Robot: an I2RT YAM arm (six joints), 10 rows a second.
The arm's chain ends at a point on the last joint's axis. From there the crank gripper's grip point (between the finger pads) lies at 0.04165 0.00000 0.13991 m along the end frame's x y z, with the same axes.
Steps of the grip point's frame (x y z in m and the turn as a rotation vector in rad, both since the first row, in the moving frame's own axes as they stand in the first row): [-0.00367, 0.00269, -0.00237, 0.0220, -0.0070, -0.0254]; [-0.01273, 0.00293, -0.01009, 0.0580, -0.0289, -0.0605]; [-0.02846, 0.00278, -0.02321, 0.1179, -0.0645, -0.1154]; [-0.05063, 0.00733, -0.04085, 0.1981, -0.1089, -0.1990]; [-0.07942, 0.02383, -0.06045, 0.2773, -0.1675, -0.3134]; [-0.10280, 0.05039, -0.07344, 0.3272, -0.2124, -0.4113]
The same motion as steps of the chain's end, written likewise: [-0.00264, 0.00682, -0.00261, 0.0220, -0.0070, -0.0254]; [-0.00835, 0.01346, -0.01093, 0.0580, -0.0289, -0.0605]; [-0.01817, 0.02361, -0.02434, 0.1179, -0.0645, -0.1154]; [-0.03182, 0.04173, -0.04095, 0.1981, -0.1089, -0.1990]; [-0.04821, 0.07128, -0.05819, 0.2773, -0.1675, -0.3134]; [-0.06114, 0.10544, -0.06873, 0.3272, -0.2124, -0.4113]
